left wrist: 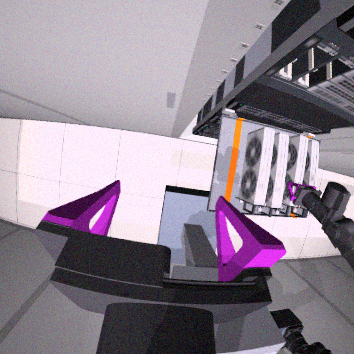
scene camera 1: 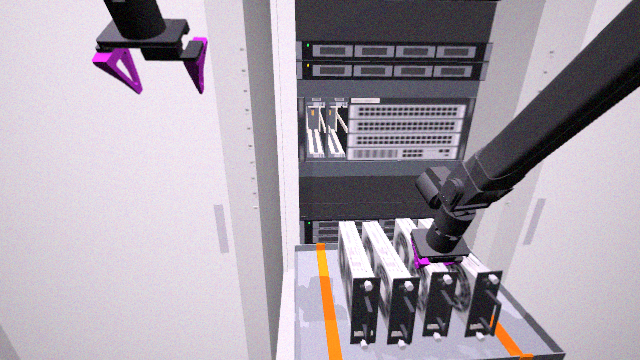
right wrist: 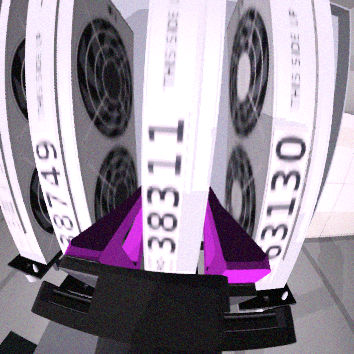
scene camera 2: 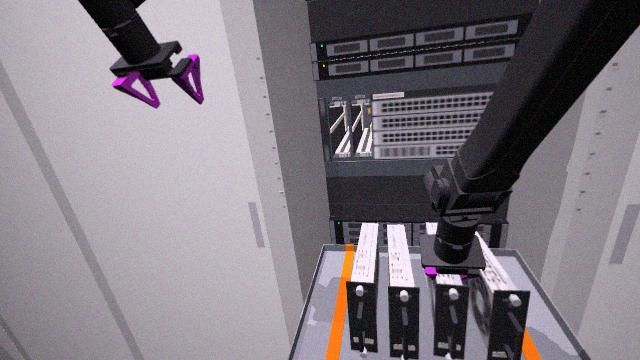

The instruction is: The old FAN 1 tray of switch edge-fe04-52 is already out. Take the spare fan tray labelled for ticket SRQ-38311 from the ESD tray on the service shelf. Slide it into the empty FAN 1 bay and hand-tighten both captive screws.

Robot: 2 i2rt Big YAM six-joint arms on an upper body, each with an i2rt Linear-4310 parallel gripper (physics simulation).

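Observation:
The spare fan tray labelled 38311 (scene camera 1: 439, 305) (scene camera 2: 451, 320) (right wrist: 167, 150) stands upright on the ESD tray (scene camera 1: 310, 270) (left wrist: 224, 150), third from the left in both scene views. My right gripper (scene camera 1: 435, 263) (scene camera 2: 450, 274) (left wrist: 292, 183) (right wrist: 176, 186) is shut on it from above, one finger on each side of its white top near the front end. The dark front plate with white screws faces the scene cameras. My left gripper (scene camera 1: 171, 92) (scene camera 2: 180, 105) (left wrist: 169, 192) is open and empty, high at the left. The switch (scene camera 1: 407, 126) (scene camera 2: 425, 122) shows two open bays at its left; their labels are unreadable.
A fan tray marked 38749 (right wrist: 50, 190) stands close on one side of the held one, and one marked 63130 (right wrist: 290, 190) on the other. A fourth fan tray (scene camera 1: 365, 310) (scene camera 2: 362, 320) stands at the far left. Cabinet side walls flank the rack.

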